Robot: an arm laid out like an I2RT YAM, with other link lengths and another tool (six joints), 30 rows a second.
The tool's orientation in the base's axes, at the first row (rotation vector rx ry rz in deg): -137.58, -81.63, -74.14
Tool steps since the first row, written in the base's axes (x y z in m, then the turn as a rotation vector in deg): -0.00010, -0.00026, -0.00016, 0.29, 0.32, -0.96; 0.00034, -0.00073, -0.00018, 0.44, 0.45, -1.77; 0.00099, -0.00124, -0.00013, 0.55, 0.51, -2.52; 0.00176, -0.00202, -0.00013, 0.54, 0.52, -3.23; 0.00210, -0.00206, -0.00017, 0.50, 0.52, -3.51; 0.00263, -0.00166, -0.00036, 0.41, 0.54, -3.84
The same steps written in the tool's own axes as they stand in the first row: -0.00031, 0.00002, -0.00007, -0.37, -0.29, 0.94; -0.00056, 0.00061, 0.00001, -0.80, -0.53, 1.61; -0.00073, 0.00140, 0.00016, -1.25, -0.73, 2.19; -0.00111, 0.00242, 0.00030, -1.73, -0.99, 2.65; -0.00109, 0.00269, 0.00052, -1.93, -1.11, 2.80; -0.00083, 0.00279, 0.00115, -2.17, -1.30, 2.97
